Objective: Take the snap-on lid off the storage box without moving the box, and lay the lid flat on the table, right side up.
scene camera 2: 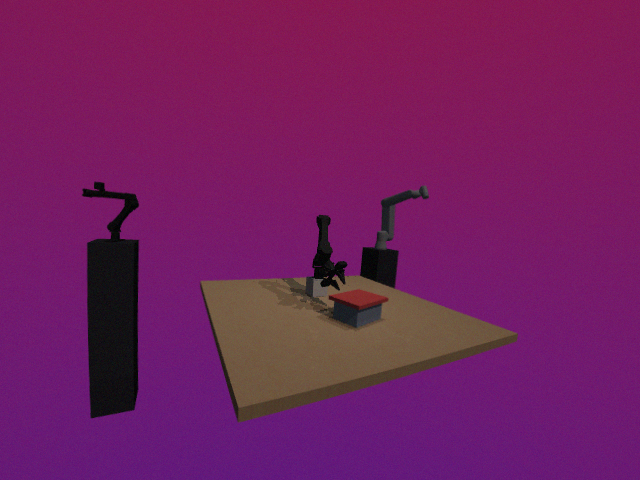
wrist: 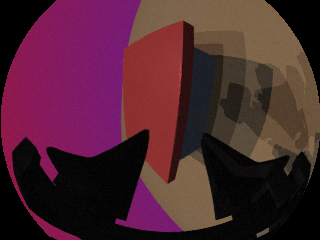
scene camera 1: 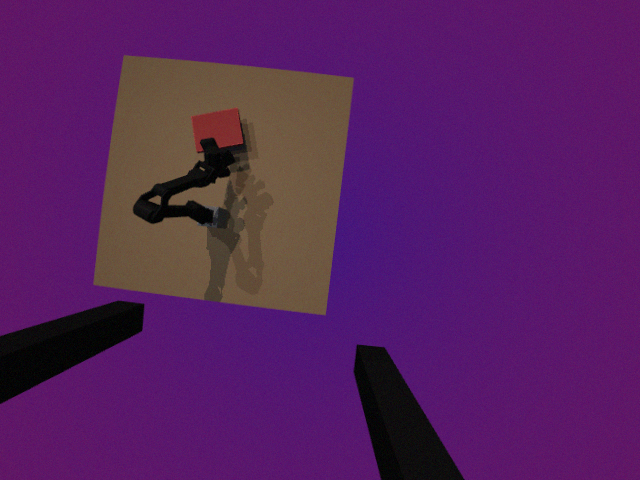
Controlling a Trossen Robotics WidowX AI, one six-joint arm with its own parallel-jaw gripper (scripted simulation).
Labels:
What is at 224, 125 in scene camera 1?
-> A red lid.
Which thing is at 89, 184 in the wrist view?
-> My gripper.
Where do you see a red lid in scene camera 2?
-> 358, 299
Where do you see a blue-grey storage box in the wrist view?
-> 203, 64

